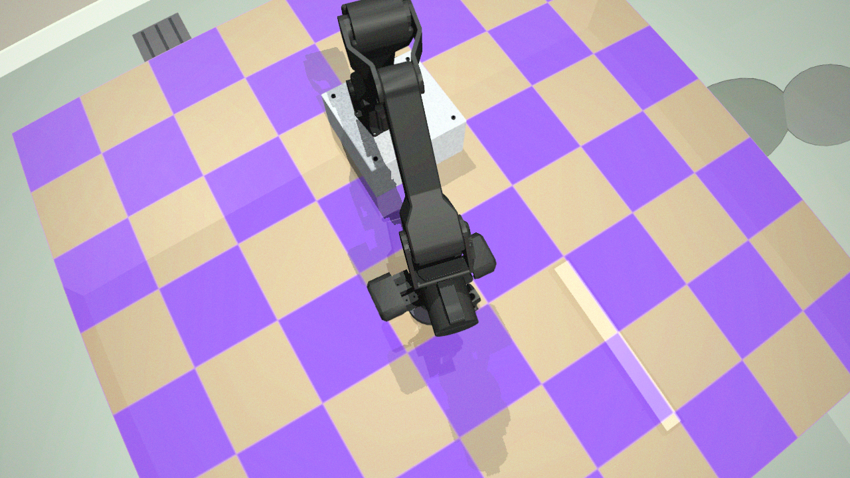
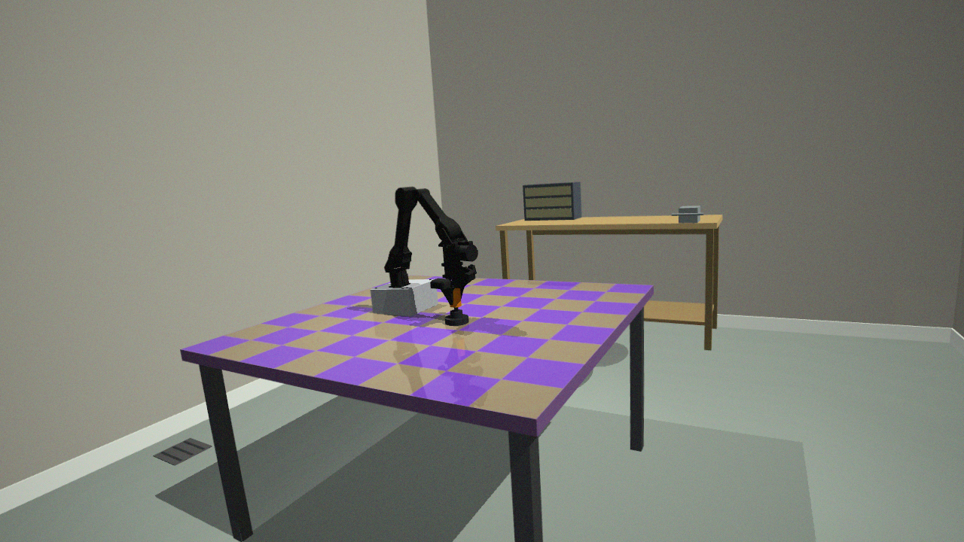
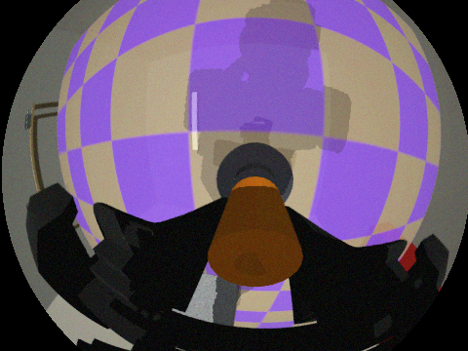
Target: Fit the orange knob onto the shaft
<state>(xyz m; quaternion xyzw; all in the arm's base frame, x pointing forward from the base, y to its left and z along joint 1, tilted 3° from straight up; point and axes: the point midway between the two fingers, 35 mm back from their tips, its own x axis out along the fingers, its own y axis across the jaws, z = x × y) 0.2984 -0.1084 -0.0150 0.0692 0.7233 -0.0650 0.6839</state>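
Right now the orange knob is 2 cm above my gripper tip. From my gripper tip the other things lie so: D-shaped shaft (4 cm below).
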